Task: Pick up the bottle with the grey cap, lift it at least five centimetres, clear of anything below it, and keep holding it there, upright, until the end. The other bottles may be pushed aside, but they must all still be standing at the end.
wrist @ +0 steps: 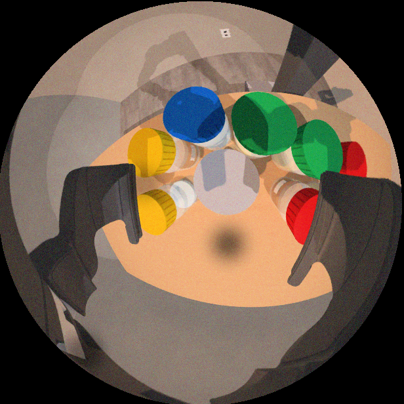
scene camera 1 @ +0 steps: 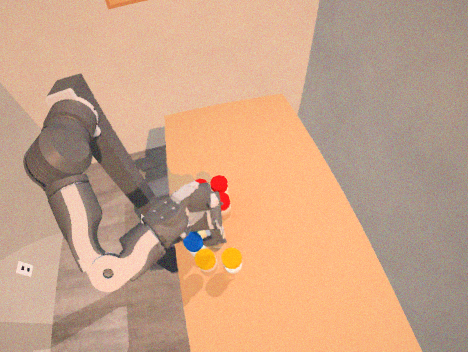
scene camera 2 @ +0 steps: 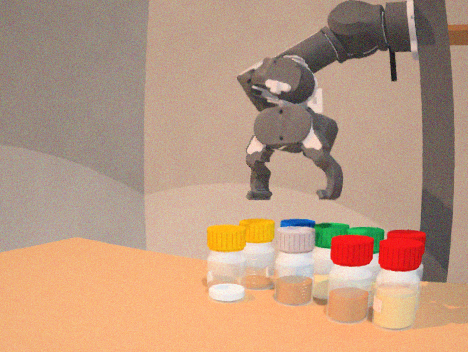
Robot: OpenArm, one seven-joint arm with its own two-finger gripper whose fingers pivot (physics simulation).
my gripper: wrist 208, 216; scene camera 1 215, 223; scene camera 2 292, 199
